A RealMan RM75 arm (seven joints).
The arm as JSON. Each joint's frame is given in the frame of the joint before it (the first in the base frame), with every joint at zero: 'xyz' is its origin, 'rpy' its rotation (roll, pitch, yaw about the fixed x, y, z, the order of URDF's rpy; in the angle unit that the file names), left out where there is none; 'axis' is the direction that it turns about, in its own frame. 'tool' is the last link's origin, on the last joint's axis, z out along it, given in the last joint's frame.
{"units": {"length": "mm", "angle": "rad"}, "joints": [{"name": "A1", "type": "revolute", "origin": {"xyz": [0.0, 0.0, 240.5]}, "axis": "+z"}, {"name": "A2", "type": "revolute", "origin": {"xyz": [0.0, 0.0, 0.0], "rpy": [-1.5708, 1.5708, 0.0]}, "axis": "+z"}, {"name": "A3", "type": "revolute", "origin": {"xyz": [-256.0, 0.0, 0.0], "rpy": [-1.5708, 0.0, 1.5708]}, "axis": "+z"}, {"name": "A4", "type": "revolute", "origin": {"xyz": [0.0, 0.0, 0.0], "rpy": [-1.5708, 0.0, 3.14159]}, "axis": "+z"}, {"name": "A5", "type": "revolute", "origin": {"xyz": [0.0, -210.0, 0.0], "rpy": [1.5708, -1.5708, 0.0]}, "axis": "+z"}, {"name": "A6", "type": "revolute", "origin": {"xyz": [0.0, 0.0, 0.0], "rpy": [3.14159, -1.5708, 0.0]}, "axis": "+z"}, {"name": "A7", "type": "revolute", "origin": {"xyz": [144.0, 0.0, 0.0], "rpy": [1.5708, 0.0, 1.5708]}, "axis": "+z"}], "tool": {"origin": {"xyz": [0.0, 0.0, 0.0]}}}
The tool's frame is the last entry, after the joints.
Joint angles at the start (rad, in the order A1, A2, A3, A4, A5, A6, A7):
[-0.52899, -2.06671, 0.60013, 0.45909, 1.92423, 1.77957, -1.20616]
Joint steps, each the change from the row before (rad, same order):
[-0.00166, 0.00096, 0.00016, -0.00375, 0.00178, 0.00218, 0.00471]
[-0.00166, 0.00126, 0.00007, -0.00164, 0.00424, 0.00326, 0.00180]
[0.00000, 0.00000, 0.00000, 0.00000, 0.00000, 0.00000, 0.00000]
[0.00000, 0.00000, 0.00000, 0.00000, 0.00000, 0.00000, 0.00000]
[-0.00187, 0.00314, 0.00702, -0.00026, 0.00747, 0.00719, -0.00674]
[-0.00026, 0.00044, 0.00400, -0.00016, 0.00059, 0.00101, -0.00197]
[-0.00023, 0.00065, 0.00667, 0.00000, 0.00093, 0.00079, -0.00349]
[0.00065, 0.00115, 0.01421, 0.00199, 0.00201, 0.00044, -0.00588]
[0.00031, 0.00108, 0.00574, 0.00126, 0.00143, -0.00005, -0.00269]
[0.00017, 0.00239, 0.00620, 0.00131, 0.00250, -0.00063, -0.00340]
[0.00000, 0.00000, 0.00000, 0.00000, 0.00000, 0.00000, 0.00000]
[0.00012, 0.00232, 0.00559, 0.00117, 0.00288, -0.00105, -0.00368]
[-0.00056, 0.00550, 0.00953, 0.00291, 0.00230, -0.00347, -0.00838]
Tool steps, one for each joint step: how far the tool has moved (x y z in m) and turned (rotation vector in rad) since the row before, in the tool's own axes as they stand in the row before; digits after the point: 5 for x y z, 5 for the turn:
[-0.00010, 0.00036, 0.00034, -0.00431, -0.00043, 0.00261]
[-0.00001, 0.00037, 0.00007, -0.00542, -0.00304, 0.00128]
[0.00000, 0.00000, 0.00000, 0.00000, 0.00000, 0.00000]
[0.00000, 0.00000, 0.00000, 0.00000, 0.00000, 0.00000]
[-0.00025, 0.00106, -0.00012, -0.01382, -0.01108, -0.00589]
[-0.00023, 0.00036, 0.00024, -0.00393, -0.00324, -0.00201]
[-0.00045, 0.00049, 0.00036, -0.00552, -0.00571, -0.00350]
[-0.00109, 0.00088, 0.00044, -0.00940, -0.01312, -0.00506]
[-0.00040, 0.00021, -0.00010, -0.00324, -0.00648, -0.00182]
[-0.00040, -0.00003, -0.00054, -0.00263, -0.00885, -0.00201]
[0.00000, 0.00000, 0.00000, 0.00000, 0.00000, 0.00000]
[-0.00044, -0.00010, -0.00055, -0.00201, -0.00883, -0.00247]
[0.00003, -0.00096, -0.00144, -0.00016, -0.01453, -0.00360]

